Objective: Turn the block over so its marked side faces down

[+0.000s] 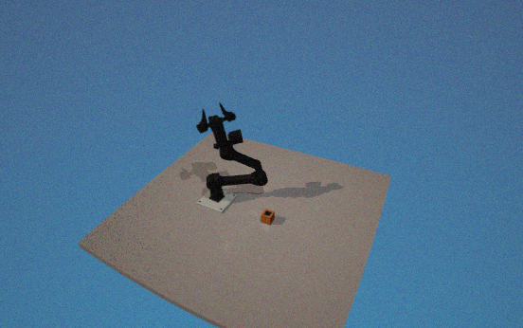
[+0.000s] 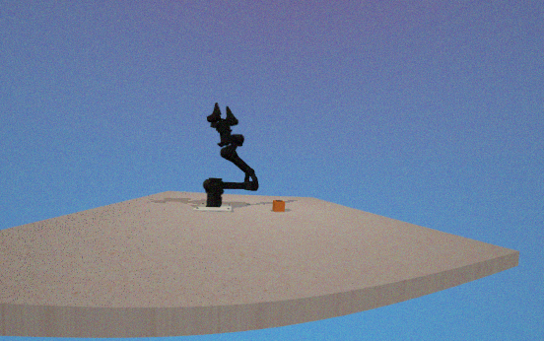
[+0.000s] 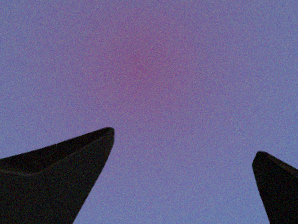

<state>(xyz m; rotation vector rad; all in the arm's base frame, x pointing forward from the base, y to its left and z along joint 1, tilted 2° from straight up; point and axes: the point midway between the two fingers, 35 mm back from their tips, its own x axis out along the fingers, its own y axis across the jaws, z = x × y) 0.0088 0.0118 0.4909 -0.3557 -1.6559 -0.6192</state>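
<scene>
The block lies 33 cm ahead of my gripper tip, 4 cm to the right of it and 49 cm below it.
</scene>
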